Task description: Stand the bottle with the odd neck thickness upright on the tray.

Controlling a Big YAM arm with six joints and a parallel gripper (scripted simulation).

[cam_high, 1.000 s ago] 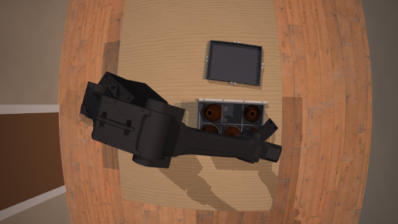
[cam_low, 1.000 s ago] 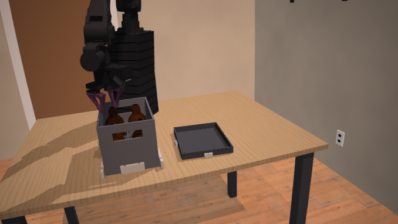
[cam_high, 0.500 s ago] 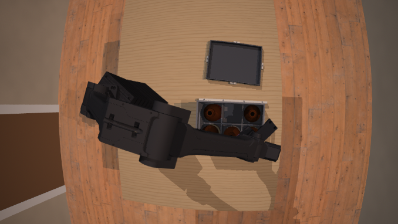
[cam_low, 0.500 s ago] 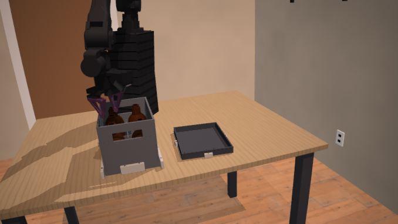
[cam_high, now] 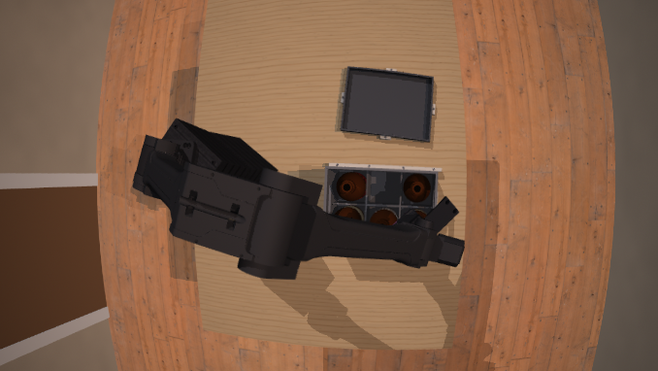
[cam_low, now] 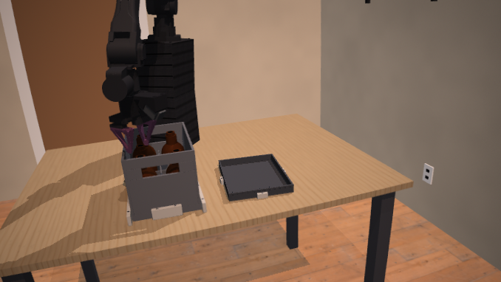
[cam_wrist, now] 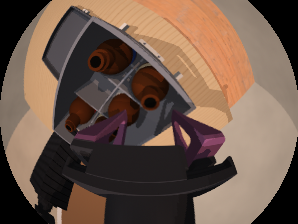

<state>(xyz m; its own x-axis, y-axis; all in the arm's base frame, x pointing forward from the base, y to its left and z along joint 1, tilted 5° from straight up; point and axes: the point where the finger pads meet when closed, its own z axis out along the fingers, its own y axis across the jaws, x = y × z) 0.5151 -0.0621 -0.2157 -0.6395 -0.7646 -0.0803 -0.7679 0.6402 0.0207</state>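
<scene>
My hand is 11 cm above the grey crate, 9 cm past it and 4 cm to the right of it. From my hand the other things lie so: dark tray: 32 cm to the left, 18 cm below, 11 cm behind.
</scene>
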